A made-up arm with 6 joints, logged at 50 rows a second.
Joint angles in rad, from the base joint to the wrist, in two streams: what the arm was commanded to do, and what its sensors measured. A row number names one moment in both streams.
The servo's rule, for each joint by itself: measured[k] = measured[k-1] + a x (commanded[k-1-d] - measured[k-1]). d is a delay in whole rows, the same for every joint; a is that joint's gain. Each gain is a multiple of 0.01, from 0.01 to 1. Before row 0 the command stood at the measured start. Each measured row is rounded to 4 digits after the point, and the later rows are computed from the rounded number. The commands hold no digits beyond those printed.
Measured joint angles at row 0: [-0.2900, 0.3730, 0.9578, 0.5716, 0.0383, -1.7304]
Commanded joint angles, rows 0 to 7: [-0.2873, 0.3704, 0.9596, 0.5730, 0.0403, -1.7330]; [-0.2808, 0.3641, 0.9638, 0.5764, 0.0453, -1.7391]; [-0.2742, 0.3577, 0.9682, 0.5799, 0.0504, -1.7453]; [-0.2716, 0.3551, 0.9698, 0.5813, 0.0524, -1.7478]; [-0.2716, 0.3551, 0.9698, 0.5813, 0.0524, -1.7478]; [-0.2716, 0.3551, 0.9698, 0.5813, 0.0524, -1.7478]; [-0.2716, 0.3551, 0.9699, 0.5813, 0.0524, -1.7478]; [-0.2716, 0.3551, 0.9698, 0.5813, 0.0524, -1.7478]
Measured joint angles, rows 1 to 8: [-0.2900, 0.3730, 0.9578, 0.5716, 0.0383, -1.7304]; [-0.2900, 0.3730, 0.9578, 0.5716, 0.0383, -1.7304]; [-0.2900, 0.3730, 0.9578, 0.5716, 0.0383, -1.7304]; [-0.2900, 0.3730, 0.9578, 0.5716, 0.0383, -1.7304]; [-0.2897, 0.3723, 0.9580, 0.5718, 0.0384, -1.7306]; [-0.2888, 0.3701, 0.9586, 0.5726, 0.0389, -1.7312]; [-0.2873, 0.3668, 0.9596, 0.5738, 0.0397, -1.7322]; [-0.2857, 0.3636, 0.9606, 0.5751, 0.0406, -1.7333]
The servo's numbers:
d 4
a 0.10 0.27 0.10 0.17 0.07 0.07

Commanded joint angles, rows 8 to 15: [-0.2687, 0.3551, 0.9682, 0.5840, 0.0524, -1.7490]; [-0.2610, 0.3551, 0.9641, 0.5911, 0.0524, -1.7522]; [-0.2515, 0.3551, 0.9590, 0.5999, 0.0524, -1.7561]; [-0.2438, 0.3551, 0.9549, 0.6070, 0.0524, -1.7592]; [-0.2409, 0.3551, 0.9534, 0.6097, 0.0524, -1.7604]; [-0.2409, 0.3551, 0.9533, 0.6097, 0.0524, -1.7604]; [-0.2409, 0.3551, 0.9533, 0.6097, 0.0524, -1.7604]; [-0.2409, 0.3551, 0.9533, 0.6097, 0.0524, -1.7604]
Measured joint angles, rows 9 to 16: [-0.2843, 0.3613, 0.9615, 0.5762, 0.0414, -1.7343]; [-0.2830, 0.3596, 0.9623, 0.5771, 0.0422, -1.7352]; [-0.2819, 0.3584, 0.9631, 0.5778, 0.0429, -1.7361]; [-0.2809, 0.3575, 0.9638, 0.5784, 0.0436, -1.7369]; [-0.2797, 0.3569, 0.9642, 0.5794, 0.0442, -1.7377]; [-0.2778, 0.3564, 0.9642, 0.5814, 0.0448, -1.7387]; [-0.2752, 0.3560, 0.9637, 0.5845, 0.0453, -1.7399]; [-0.2721, 0.3558, 0.9628, 0.5883, 0.0458, -1.7413]
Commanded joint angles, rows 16 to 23: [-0.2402, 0.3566, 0.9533, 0.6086, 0.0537, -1.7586]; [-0.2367, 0.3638, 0.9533, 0.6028, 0.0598, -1.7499]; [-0.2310, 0.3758, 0.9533, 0.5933, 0.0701, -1.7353]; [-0.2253, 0.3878, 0.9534, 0.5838, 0.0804, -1.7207]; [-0.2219, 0.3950, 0.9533, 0.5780, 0.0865, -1.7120]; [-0.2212, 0.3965, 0.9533, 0.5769, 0.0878, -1.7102]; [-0.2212, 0.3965, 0.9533, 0.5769, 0.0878, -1.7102]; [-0.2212, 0.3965, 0.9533, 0.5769, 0.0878, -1.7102]
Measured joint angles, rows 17 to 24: [-0.2690, 0.3556, 0.9619, 0.5919, 0.0463, -1.7426]; [-0.2662, 0.3555, 0.9610, 0.5949, 0.0467, -1.7438]; [-0.2637, 0.3554, 0.9602, 0.5974, 0.0471, -1.7450]; [-0.2614, 0.3553, 0.9595, 0.5995, 0.0475, -1.7461]; [-0.2593, 0.3557, 0.9589, 0.6010, 0.0479, -1.7470]; [-0.2570, 0.3579, 0.9583, 0.6013, 0.0487, -1.7472]; [-0.2544, 0.3627, 0.9578, 0.5999, 0.0502, -1.7464]; [-0.2515, 0.3695, 0.9574, 0.5972, 0.0523, -1.7446]
